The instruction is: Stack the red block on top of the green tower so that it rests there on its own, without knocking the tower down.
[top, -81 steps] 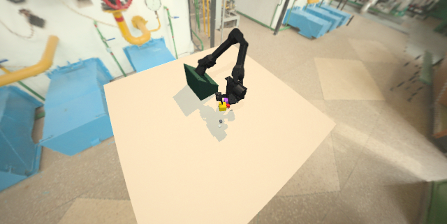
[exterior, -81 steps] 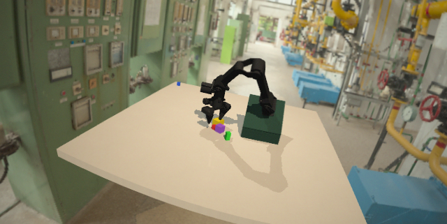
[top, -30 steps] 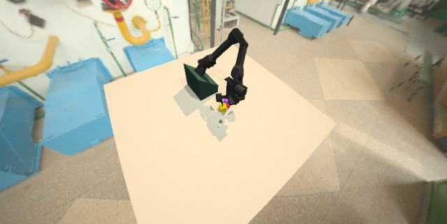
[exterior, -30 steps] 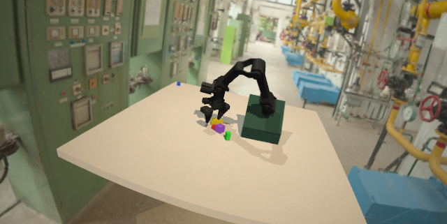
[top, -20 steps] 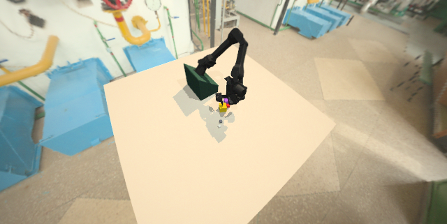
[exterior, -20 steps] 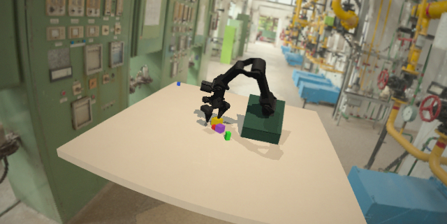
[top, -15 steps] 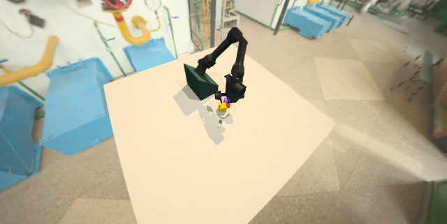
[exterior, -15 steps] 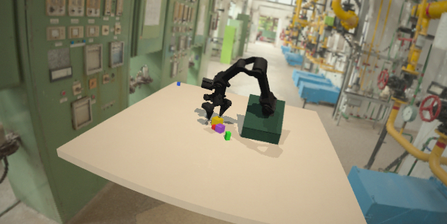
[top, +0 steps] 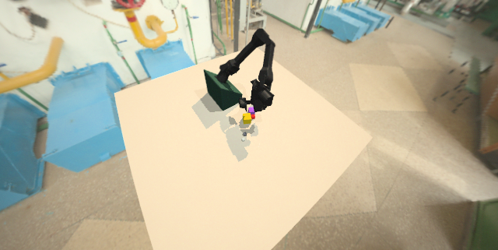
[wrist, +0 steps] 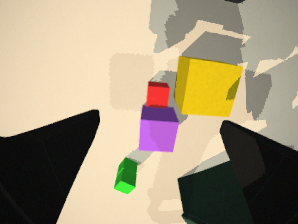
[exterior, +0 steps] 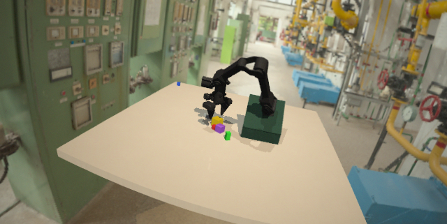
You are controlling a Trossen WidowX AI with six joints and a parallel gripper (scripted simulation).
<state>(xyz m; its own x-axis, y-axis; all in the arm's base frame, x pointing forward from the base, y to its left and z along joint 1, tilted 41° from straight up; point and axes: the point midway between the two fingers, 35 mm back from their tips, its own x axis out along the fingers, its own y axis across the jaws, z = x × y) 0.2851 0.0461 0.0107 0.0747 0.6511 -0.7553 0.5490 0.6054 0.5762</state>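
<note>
My gripper tip is 60 mm above the small red block. Also, from my gripper tip: purple block 50 mm below, 30 mm behind, 20 mm to the left; then small blue block 680 mm to the right, 430 mm ahead, 60 mm below; then yellow block 50 mm to the right, 50 mm below, 10 mm behind.
</note>
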